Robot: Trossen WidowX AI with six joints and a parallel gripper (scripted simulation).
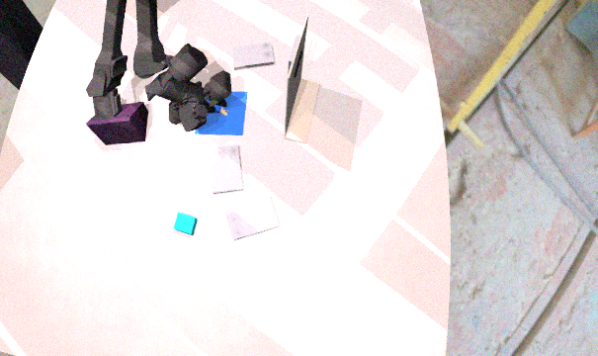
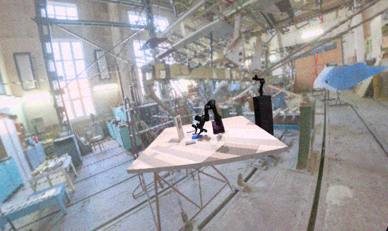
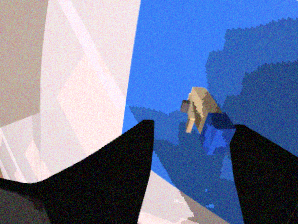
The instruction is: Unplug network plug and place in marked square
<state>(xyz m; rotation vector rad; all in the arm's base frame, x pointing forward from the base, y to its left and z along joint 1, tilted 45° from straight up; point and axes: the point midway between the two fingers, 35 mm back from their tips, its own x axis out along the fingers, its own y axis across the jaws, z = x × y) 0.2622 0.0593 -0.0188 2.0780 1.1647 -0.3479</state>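
My gripper tip is now 1 cm above the network plug. The rest, counted from my gripper tip: upright panel 18 cm ahead, 11 cm above; then blue square 2 cm below; then cyan cube 8 cm behind, 28 cm to the right, 1 cm below.
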